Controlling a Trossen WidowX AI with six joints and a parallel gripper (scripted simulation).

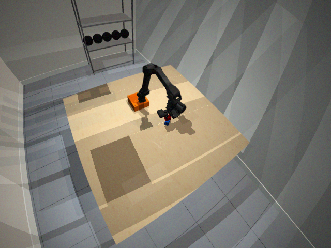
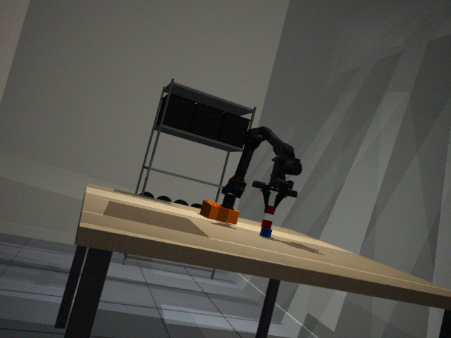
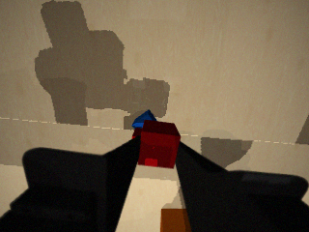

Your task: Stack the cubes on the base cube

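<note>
Right now the blue cube is 2 cm behind my gripper tip, 1 cm to the left of it and 10 cm below it.
</note>
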